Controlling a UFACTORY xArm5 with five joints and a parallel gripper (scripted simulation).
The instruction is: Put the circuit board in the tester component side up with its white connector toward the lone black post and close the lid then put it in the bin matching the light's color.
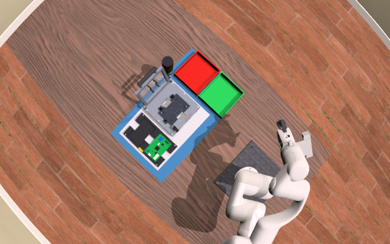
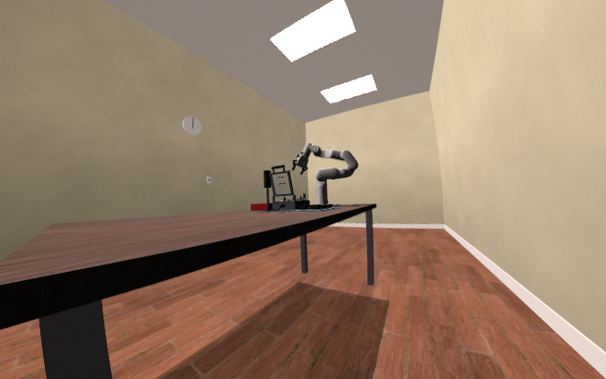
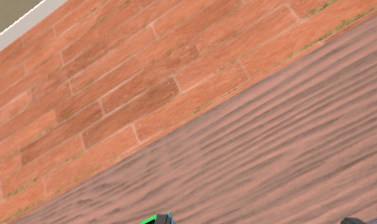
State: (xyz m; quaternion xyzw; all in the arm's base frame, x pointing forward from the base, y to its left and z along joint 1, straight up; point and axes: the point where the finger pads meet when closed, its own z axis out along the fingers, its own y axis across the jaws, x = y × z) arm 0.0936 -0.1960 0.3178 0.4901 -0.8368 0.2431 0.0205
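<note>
The green circuit board lies 320 mm ahead of my hand, 360 mm to the left of it and 300 mm below it. Also, from my hand: green bin 270 mm ahead, 10 mm to the right, 310 mm below; then tester lid 500 mm ahead, 180 mm to the left, 140 mm below; then red bin 420 mm ahead, 10 mm to the right, 310 mm below.
</note>
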